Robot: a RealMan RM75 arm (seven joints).
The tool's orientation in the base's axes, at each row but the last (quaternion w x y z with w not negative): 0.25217, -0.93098, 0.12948, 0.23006; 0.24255, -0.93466, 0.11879, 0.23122; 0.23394, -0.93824, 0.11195, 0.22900; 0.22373, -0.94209, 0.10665, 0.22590; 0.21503, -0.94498, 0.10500, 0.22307; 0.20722, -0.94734, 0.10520, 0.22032; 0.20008, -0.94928, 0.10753, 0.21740; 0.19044, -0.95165, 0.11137, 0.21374; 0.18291, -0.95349, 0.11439, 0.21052; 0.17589, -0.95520, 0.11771, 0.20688
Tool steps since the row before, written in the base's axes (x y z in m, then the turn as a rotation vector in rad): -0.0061, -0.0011, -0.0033, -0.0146, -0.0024, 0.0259; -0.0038, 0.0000, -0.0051, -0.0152, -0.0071, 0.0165; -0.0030, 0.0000, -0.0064, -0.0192, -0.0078, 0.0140; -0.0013, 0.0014, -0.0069, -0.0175, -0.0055, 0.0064; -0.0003, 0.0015, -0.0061, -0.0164, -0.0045, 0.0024; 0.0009, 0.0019, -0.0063, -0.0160, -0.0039, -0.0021; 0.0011, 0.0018, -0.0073, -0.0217, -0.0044, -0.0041; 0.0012, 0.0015, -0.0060, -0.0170, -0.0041, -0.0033; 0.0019, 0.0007, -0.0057, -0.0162, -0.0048, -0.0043; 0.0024, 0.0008, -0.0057, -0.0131, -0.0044, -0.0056
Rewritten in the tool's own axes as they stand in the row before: -0.0035, 0.0045, 0.0042, -0.0251, -0.0034, -0.0158; -0.0008, 0.0033, 0.0054, -0.0204, 0.0046, -0.0107; 0.0005, 0.0034, 0.0062, -0.0227, 0.0074, -0.0076; 0.0020, 0.0017, 0.0067, -0.0178, 0.0077, -0.0011; 0.0024, 0.0010, 0.0057, -0.0151, 0.0079, 0.0022; 0.0035, 0.0002, 0.0056, -0.0127, 0.0089, 0.0060; 0.0041, 0.0005, 0.0064, -0.0168, 0.0116, 0.0095; 0.0036, 0.0002, 0.0052, -0.0130, 0.0097, 0.0073; 0.0041, 0.0005, 0.0044, -0.0118, 0.0104, 0.0076; 0.0045, 0.0002, 0.0043, -0.0085, 0.0095, 0.0077
